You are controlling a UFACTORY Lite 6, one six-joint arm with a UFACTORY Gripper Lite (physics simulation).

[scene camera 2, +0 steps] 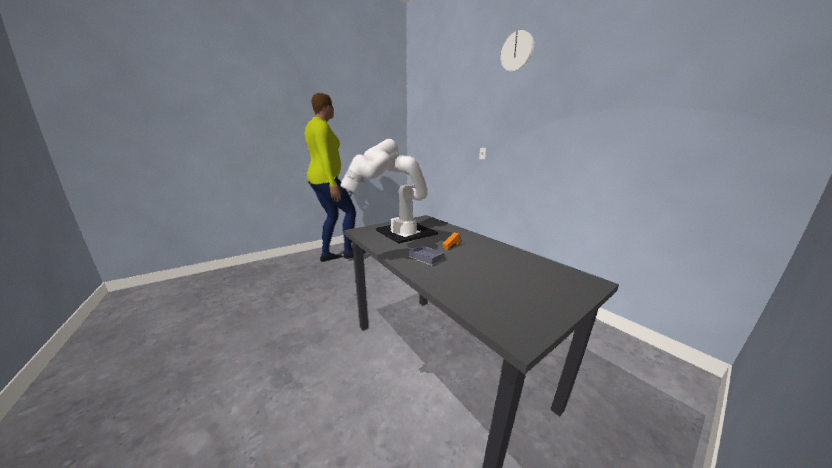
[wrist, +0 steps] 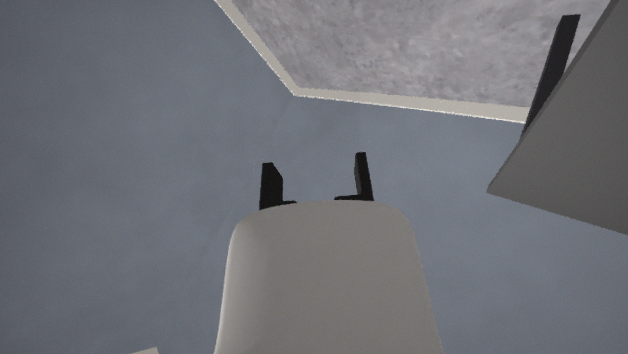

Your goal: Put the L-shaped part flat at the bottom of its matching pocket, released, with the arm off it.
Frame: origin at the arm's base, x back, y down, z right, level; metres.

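Seen in the pictures: hand at its tool point: point(scene camera 2: 346, 193) point(wrist: 316, 185); arm's base at its link origin: point(scene camera 2: 406, 232).
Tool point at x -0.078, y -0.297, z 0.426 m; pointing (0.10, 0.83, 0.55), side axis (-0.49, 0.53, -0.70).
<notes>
Offsets run from my tool point to a thing's top centre. Level surfaces: height alone.
The orange L-shaped part {dx -0.229, dy +0.248, dz -0.467 m} point(scene camera 2: 450, 240) lies on the table, beside the grey pocket block {dx -0.238, dy +0.276, dz -0.258 m} point(scene camera 2: 433, 260) and apart from it. The block sits near the table's long edge; its pocket's shape is too small to make out. My gripper point(wrist: 314, 159) is open and empty, its two black fingers wide apart in front of the wall. In the scene view the arm reaches out past the table's far left end, high above the table top and well away from part and block; the fingers there barely show. Neither part nor block shows in the wrist view.
A person in a yellow top point(scene camera 2: 321, 151) stands at the table's left end, right behind the arm's outer end in the scene view; the gap between them is unclear. The arm's base point(scene camera 2: 403, 227) stands on a black plate on the dark table {dy +0.313 m} point(scene camera 2: 512, 285) point(wrist: 575, 175). Walls stand behind.
</notes>
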